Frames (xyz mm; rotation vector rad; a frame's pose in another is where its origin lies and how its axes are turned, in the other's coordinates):
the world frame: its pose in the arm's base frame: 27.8 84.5 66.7 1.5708 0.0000 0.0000
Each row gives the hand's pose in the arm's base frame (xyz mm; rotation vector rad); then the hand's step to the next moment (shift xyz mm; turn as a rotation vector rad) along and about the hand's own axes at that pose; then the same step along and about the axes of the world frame.
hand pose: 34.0 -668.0 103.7 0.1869 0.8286 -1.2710
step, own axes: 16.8 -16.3 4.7 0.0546 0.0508 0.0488
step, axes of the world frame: -11.5 -2.4 20.8 0.0702 -0.0162 0.0525
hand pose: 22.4 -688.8 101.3 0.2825 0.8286 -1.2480
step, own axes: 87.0 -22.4 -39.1 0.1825 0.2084 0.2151
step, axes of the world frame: -29.2 -81.3 46.3 0.2906 -0.0279 0.1944
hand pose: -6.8 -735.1 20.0 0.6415 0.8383 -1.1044
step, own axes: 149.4 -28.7 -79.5 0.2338 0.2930 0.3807
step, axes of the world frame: -15.9 -169.6 20.9 0.4238 0.0224 0.3245
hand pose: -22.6 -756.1 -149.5 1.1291 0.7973 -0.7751
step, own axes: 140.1 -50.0 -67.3 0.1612 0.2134 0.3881
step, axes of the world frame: 17.5 -158.5 -35.0 0.3208 0.0495 0.3418
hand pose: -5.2 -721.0 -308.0 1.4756 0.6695 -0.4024
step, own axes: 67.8 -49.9 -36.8 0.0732 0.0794 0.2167
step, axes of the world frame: 14.0 -80.2 -42.5 0.1413 0.0075 0.1965
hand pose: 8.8 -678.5 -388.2 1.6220 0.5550 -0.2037
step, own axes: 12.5 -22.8 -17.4 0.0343 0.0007 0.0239
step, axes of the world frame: -3.1 -23.3 -20.6 0.0345 -0.0180 0.0153
